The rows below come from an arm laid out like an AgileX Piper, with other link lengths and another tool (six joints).
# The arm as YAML. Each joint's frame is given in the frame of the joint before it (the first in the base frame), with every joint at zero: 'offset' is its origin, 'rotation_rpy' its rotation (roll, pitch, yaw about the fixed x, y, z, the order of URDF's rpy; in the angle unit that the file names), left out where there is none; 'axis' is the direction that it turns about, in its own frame. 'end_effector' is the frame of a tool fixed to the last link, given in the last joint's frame.
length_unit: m
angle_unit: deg
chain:
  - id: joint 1
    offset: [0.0, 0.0, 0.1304]
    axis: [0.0, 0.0, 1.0]
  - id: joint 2
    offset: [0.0, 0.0, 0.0]
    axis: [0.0, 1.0, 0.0]
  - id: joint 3
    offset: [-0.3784, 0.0, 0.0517]
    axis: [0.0, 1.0, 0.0]
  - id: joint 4
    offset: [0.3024, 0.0, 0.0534]
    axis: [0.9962, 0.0, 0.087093]
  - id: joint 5
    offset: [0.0, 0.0, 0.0]
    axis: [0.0, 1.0, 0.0]
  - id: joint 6
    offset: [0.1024, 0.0, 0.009]
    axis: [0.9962, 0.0, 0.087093]
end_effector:
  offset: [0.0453, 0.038, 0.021]
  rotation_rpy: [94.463, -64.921, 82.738]
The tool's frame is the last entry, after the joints.
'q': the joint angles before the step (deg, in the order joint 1, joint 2, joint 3, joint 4, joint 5, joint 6). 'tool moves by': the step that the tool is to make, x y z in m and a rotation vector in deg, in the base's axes. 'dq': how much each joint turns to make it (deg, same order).
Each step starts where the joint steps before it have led.
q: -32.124, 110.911, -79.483, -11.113, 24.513, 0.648
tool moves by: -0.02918, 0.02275, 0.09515, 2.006, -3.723, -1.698
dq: -0.001, -9.677, -2.580, 6.033, 10.109, -2.265
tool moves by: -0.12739, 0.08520, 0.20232, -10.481, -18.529, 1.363
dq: 0.002, -26.454, 0.568, 3.148, 4.527, -2.756
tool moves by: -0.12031, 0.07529, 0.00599, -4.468, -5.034, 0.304
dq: -0.001, -21.422, 14.583, -0.267, 0.179, -0.932
